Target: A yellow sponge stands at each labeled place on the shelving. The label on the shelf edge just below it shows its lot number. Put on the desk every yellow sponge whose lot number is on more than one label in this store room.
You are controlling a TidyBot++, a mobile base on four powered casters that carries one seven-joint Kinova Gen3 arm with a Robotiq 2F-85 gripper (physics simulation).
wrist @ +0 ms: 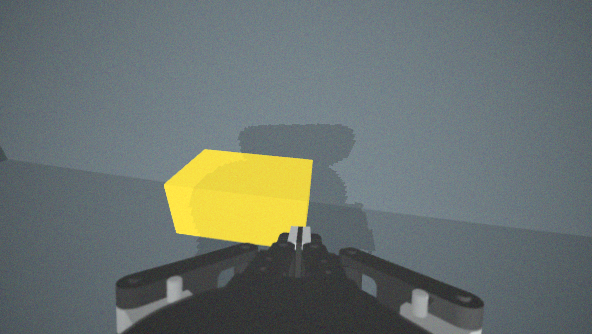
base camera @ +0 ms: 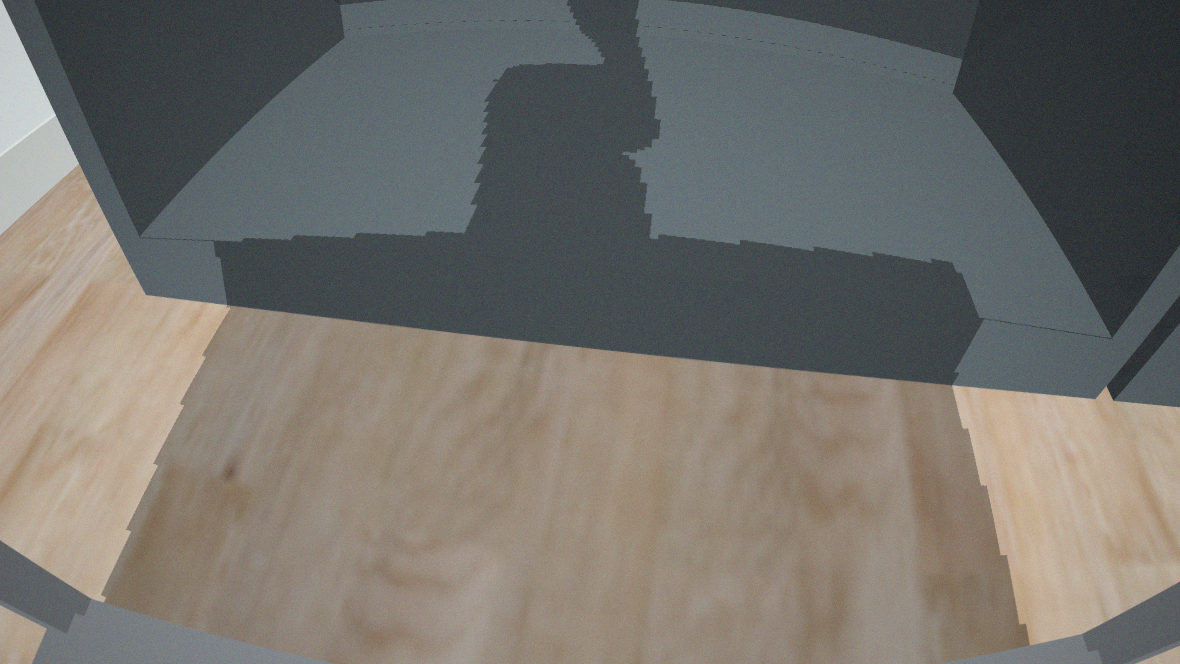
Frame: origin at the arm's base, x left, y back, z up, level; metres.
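Seen in the pictures: gripper, between the fingertips: (wrist: 300, 239).
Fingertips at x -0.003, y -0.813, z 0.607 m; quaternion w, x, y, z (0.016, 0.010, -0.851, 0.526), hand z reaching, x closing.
A point is followed by its place in that frame.
A yellow sponge (wrist: 240, 195) @[x 0.039, y -0.818, z 0.638 m] stands on a grey shelf board (wrist: 100, 225) @[x 0.159, y -0.822, z 0.594 m] in the wrist view, left of the middle. My gripper (wrist: 300, 239) @[x -0.003, y -0.813, z 0.607 m] is shut, its two fingertips together with nothing between them. The fingertips show in front of the sponge's lower right corner; the sponge is outside them, mostly to their left. Whether they touch it, I cannot tell. No shelf label and no desk show in either view.
In the base camera view a grey shelving unit (base camera: 1023, 355) @[x -0.341, y -0.385, z -0.353 m] stands close ahead, its lowest bay in front of the base, with the arm's shadow on it. Another unit adjoins at the right. A white wall (base camera: 24, 90) @[x 0.838, y -0.745, z -0.252 m] is at the far left. Wooden floor (base camera: 577, 495) @[x 0.008, y -0.303, z -0.396 m] lies between base and shelving.
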